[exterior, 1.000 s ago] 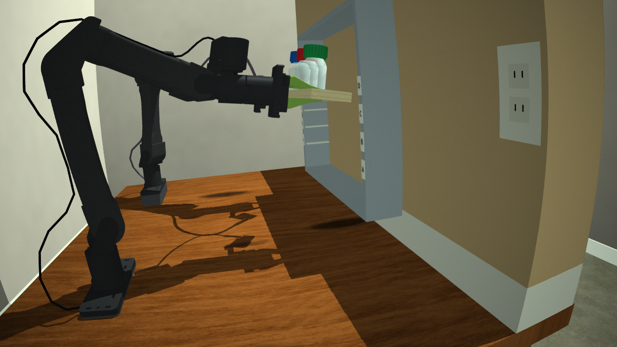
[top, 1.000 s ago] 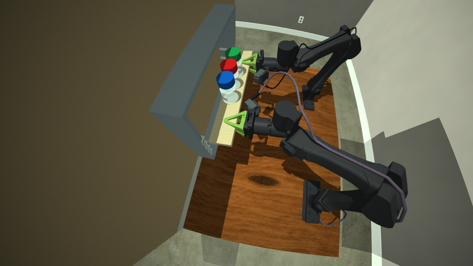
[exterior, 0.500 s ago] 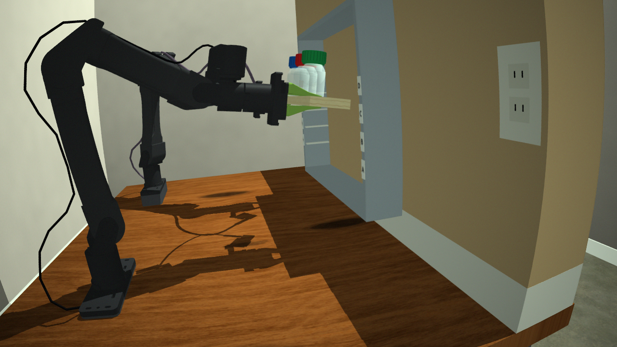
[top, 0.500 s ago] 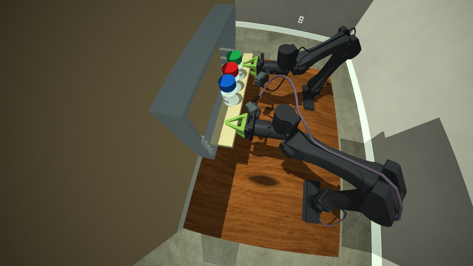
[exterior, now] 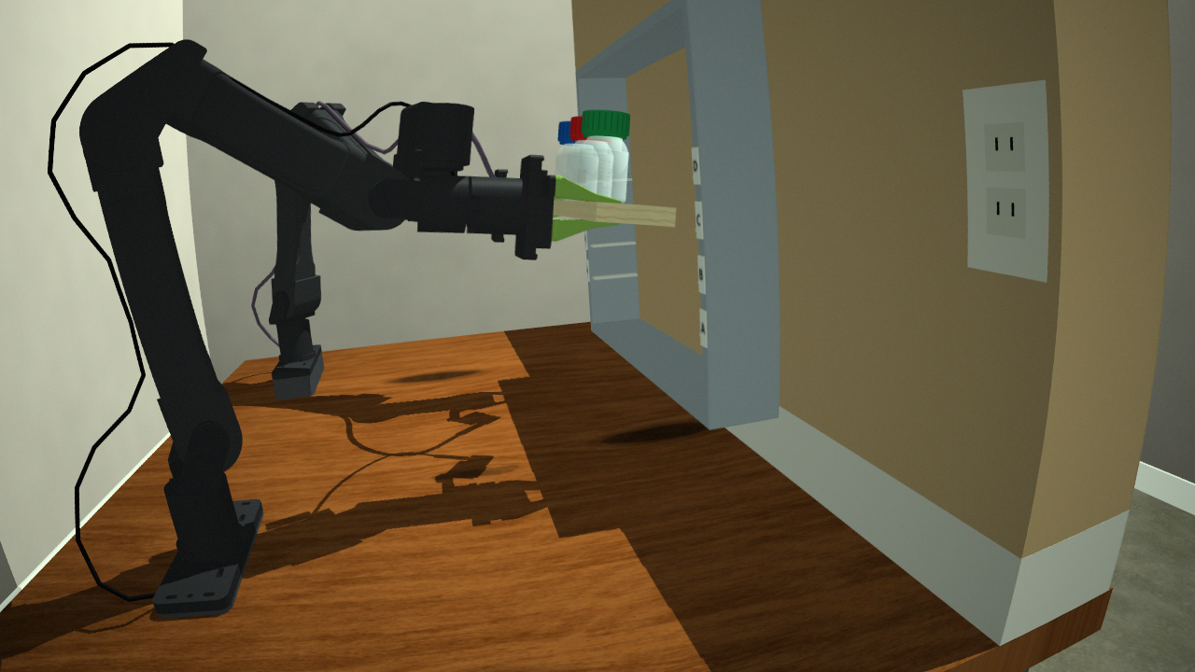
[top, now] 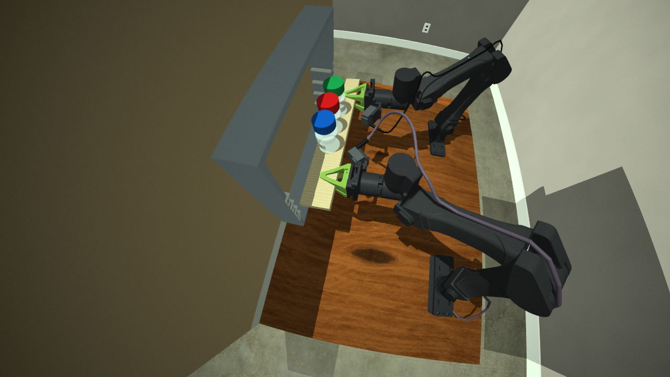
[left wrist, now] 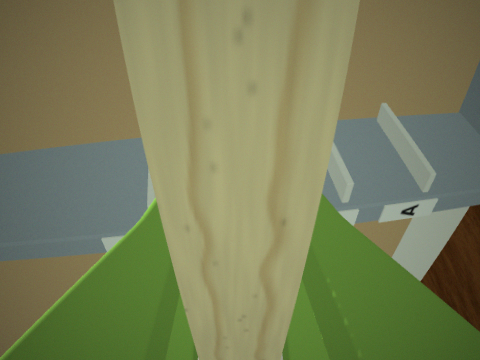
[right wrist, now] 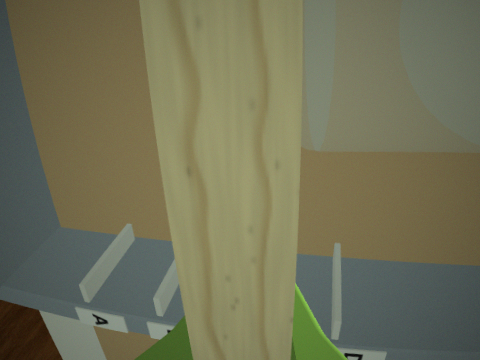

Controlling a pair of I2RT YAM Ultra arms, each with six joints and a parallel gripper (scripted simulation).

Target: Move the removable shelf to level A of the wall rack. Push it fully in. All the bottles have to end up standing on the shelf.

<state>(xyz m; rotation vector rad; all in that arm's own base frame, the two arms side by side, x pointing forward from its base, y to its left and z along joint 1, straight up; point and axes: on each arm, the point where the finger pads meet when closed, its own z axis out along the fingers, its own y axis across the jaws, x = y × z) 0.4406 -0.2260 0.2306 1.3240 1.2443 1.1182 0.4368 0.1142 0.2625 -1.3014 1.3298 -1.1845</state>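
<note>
Now: left hand 10 mm short of the blue-capped bottle, 90 mm to the left of it and 60 mm below it. From my left hand the other things lie so: red-capped bottle (10 mm ahead, 150 mm to the right, 60 mm above); then wooden shelf (150 mm to the right); then grey wall rack (90 mm ahead, 150 mm to the right, 10 mm above).
My right gripper is now 80 mm to the right of the green-capped bottle, 60 mm below it and 20 mm short of it. Also, from my right hand: red-capped bottle (140 mm to the left, 50 mm above, 20 mm ahead); wooden shelf (150 mm to the left, 10 mm ahead); grey wall rack (150 mm to the left, 100 mm ahead).
</note>
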